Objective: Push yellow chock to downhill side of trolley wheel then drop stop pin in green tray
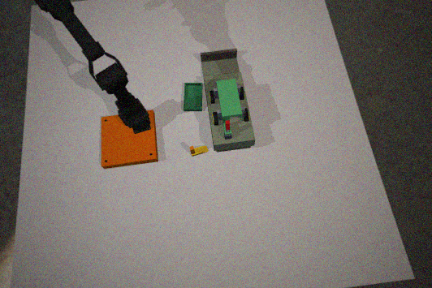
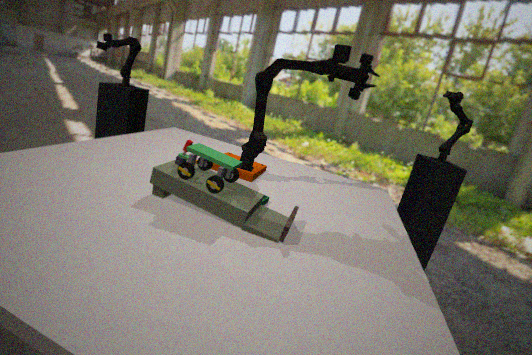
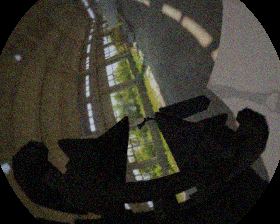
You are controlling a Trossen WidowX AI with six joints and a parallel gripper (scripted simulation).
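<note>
Now: the yellow chock 35 cm ahead of my gripper tip, 61 cm to the right of it and 48 cm below it. The rest, counted from my gripper tip: green trolley (50 cm ahead, 51 cm to the right, 39 cm below); then green tray (39 cm ahead, 39 cm to the right, 51 cm below); then dark end wall (54 cm ahead, 25 cm to the right, 47 cm below).
</note>
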